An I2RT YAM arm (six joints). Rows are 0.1 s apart.
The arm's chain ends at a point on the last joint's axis. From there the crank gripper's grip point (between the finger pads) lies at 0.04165 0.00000 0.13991 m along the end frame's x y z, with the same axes.
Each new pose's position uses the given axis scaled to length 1; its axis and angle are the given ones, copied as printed.
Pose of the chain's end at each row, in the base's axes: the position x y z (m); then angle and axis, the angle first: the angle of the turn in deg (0 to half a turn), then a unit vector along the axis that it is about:
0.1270 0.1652 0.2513 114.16 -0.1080 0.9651 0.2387
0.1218 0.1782 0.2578 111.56 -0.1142 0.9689 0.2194
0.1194 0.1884 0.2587 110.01 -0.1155 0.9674 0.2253
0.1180 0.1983 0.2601 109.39 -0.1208 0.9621 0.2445
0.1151 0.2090 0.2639 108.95 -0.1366 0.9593 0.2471
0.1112 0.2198 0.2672 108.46 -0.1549 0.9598 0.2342
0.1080 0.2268 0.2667 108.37 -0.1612 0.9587 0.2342
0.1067 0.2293 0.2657 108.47 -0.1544 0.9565 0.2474
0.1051 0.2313 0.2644 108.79 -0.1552 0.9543 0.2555
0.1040 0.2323 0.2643 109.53 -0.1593 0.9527 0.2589
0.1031 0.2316 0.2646 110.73 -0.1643 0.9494 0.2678
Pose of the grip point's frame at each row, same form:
0.2288 0.2274 0.1671 114.16 -0.1080 0.9651 0.2387
0.2285 0.2359 0.1766 111.56 -0.1142 0.9689 0.2194
0.2282 0.2471 0.1810 110.01 -0.1155 0.9674 0.2253
0.2264 0.2612 0.1854 109.39 -0.1208 0.9621 0.2445
0.2233 0.2735 0.1901 108.95 -0.1366 0.9593 0.2471
0.2200 0.2829 0.1931 108.46 -0.1549 0.9598 0.2342
0.2167 0.2903 0.1927 108.37 -0.1612 0.9587 0.2342
0.2147 0.2951 0.1928 108.47 -0.1544 0.9565 0.2474
0.2121 0.2989 0.1916 108.79 -0.1552 0.9543 0.2555
0.2094 0.3011 0.1904 109.53 -0.1593 0.9527 0.2589
0.2058 0.3029 0.1892 110.73 -0.1643 0.9494 0.2678

